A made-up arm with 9 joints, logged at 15 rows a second.
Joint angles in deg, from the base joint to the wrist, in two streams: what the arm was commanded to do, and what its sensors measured. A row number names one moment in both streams.
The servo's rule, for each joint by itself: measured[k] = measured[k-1] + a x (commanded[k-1-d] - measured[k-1]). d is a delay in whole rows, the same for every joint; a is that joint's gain. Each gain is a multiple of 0.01, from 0.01 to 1. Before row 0 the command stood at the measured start. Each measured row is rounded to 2 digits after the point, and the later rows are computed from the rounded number. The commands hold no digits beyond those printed.
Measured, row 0:
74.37, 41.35, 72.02, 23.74, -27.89, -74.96, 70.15, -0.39, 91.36
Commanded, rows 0 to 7:
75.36, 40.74, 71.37, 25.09, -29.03, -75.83, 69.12, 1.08, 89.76
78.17, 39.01, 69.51, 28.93, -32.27, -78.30, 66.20, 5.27, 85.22
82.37, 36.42, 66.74, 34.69, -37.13, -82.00, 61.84, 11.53, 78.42
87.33, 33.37, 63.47, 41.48, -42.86, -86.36, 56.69, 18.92, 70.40
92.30, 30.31, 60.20, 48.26, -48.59, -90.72, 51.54, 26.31, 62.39
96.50, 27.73, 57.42, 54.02, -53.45, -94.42, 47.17, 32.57, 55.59
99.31, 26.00, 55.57, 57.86, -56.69, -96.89, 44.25, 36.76, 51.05
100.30, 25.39, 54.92, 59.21, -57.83, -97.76, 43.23, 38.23, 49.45
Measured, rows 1 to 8:
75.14, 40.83, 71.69, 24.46, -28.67, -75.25, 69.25, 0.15, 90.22
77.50, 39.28, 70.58, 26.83, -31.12, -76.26, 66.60, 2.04, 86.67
81.30, 36.85, 68.62, 31.00, -35.21, -78.15, 62.46, 5.55, 80.81
86.00, 33.89, 65.99, 36.55, -40.41, -80.86, 57.44, 10.50, 73.42
90.91, 30.85, 63.04, 42.76, -45.97, -84.11, 52.31, 16.35, 65.59
95.27, 28.20, 60.17, 48.73, -51.06, -87.51, 47.84, 22.35, 58.49
98.42, 26.33, 57.82, 53.57, -54.89, -90.61, 44.72, 27.68, 53.21
99.89, 25.53, 56.34, 56.56, -56.89, -92.97, 43.42, 31.58, 50.54
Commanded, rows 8 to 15:
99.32, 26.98, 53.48, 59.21, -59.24, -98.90, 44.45, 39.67, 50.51
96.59, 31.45, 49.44, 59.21, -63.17, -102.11, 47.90, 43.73, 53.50
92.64, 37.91, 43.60, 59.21, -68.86, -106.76, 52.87, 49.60, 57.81
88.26, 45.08, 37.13, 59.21, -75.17, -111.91, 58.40, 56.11, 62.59
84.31, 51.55, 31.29, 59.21, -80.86, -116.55, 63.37, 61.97, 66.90
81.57, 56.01, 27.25, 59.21, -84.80, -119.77, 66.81, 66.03, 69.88
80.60, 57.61, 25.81, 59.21, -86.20, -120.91, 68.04, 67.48, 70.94
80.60, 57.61, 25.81, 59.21, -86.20, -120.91, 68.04, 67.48, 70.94
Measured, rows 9 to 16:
99.45, 26.76, 54.88, 57.96, -58.49, -94.93, 44.32, 34.57, 50.52
97.22, 30.75, 52.11, 58.62, -61.67, -97.30, 47.43, 37.96, 52.64
93.65, 36.84, 47.77, 58.93, -66.56, -100.42, 52.16, 42.27, 56.31
89.45, 43.84, 42.34, 59.08, -72.41, -104.21, 57.59, 47.39, 60.77
85.44, 50.39, 36.70, 59.15, -78.16, -108.28, 62.62, 52.78, 65.12
82.42, 55.17, 31.88, 59.18, -82.68, -112.07, 66.27, 57.68, 68.50
81.00, 57.24, 28.78, 59.20, -85.07, -114.99, 67.81, 61.31, 70.23
80.69, 57.55, 27.27, 59.21, -85.84, -116.94, 68.01, 63.59, 70.73

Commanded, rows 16 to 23:
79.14, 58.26, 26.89, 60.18, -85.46, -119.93, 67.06, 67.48, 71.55
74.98, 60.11, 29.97, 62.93, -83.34, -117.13, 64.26, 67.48, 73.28
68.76, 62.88, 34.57, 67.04, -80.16, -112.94, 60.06, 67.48, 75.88
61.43, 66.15, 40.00, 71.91, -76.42, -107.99, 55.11, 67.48, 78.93
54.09, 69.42, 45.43, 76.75, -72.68, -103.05, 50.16, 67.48, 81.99
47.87, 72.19, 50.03, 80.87, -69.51, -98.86, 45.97, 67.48, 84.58
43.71, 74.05, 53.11, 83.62, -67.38, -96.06, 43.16, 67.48, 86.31
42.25, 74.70, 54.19, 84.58, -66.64, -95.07, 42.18, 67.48, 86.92
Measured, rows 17 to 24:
79.48, 58.15, 27.08, 59.72, -85.58, -117.93, 67.18, 65.03, 71.31
75.97, 59.82, 28.55, 61.42, -84.06, -117.67, 64.64, 65.94, 72.71
70.35, 62.42, 31.62, 64.40, -81.41, -116.11, 60.66, 66.51, 74.96
63.39, 65.59, 35.89, 68.38, -78.02, -113.43, 55.83, 66.87, 77.78
56.14, 68.85, 40.76, 72.82, -74.39, -110.00, 50.90, 67.10, 80.77
49.69, 71.69, 45.49, 77.09, -71.07, -106.32, 46.61, 67.24, 83.48
45.03, 73.70, 49.38, 80.55, -68.56, -102.93, 43.61, 67.33, 85.49
42.86, 74.55, 51.83, 82.69, -67.25, -100.34, 42.37, 67.39, 86.51

